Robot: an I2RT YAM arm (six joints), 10 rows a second.
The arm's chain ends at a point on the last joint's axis. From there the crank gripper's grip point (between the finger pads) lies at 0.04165 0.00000 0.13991 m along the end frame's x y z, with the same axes.
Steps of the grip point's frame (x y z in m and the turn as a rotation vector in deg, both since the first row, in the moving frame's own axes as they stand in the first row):
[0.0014 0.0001 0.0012 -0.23 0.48 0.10]
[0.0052 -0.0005 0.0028 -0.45 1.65 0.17]
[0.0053 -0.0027 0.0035 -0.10 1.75 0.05]
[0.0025 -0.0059 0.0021 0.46 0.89 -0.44]
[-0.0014 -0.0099 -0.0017 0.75 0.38 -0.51]
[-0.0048 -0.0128 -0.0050 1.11 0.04 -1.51]
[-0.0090 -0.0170 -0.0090 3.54 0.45 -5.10]
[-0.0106 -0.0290 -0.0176 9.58 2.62 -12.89]
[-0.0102 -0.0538 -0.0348 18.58 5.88 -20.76]
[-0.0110 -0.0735 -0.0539 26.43 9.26 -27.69]
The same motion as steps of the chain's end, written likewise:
[0.0002 -0.0005 0.0016 -0.23 0.48 0.10]
[0.0012 -0.0017 0.0041 -0.45 1.65 0.17]
[0.0010 -0.0030 0.0048 -0.10 1.75 0.05]
[0.0003 -0.0045 0.0028 0.46 0.89 -0.44]
[-0.0023 -0.0077 -0.0014 0.75 0.38 -0.51]
[-0.0048 -0.0090 -0.0049 1.11 0.04 -1.51]
[-0.0095 -0.0046 -0.0083 3.54 0.45 -5.10]
[-0.0132 0.0039 -0.0129 9.58 2.62 -12.89]
[-0.0130 0.0061 -0.0204 18.58 5.88 -20.76]
[-0.0117 0.0084 -0.0272 26.43 9.26 -27.69]

